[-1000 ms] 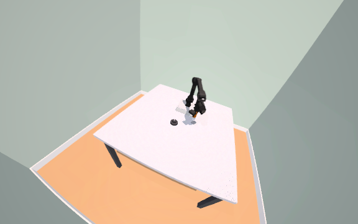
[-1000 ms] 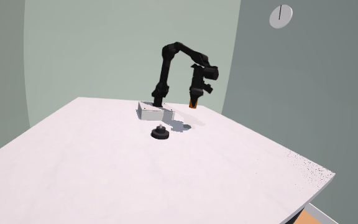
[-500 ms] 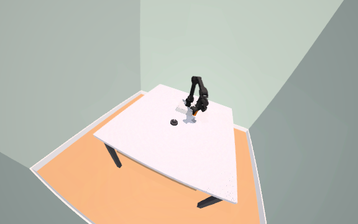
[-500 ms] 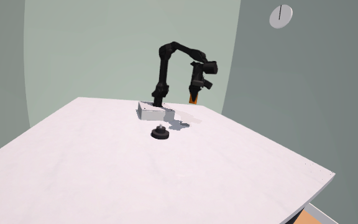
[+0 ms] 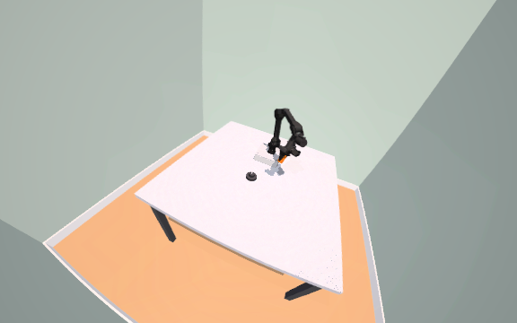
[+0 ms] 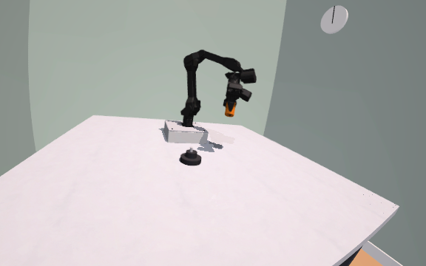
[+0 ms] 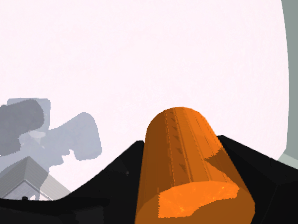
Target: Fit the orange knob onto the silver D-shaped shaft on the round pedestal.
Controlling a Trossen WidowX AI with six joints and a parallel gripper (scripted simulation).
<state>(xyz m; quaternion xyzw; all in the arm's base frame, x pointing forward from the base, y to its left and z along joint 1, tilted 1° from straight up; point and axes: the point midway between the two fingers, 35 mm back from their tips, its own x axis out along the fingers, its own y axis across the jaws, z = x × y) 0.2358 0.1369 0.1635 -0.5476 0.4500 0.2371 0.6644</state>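
Right now the orange knob is 30 mm above my gripper tip, 20 mm behind it and 10 mm to the left of it. The rest, counted from my gripper tip: dark round pedestal 170 mm below, 160 mm to the right, 70 mm ahead.
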